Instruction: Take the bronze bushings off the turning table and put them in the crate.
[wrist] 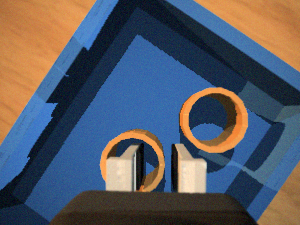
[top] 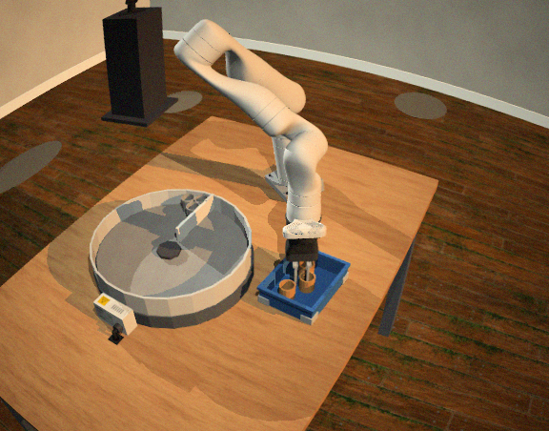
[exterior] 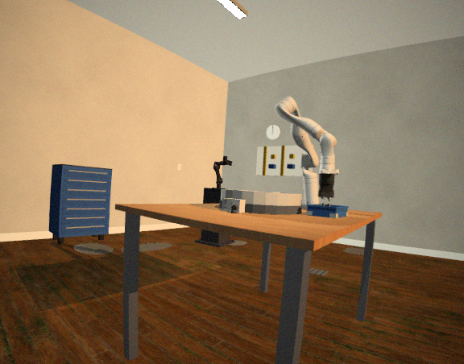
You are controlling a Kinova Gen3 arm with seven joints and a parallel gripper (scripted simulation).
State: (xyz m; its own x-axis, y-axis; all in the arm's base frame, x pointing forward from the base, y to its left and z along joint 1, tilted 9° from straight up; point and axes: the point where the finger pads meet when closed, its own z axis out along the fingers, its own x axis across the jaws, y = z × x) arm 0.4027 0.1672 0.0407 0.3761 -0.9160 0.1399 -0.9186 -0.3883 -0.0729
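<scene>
Now: hand 20 mm above the blue crate and 10 mm to the right of it. The rest, counted from my hand: turning table 330 mm to the right, 50 mm ahead, 10 mm above.
</scene>
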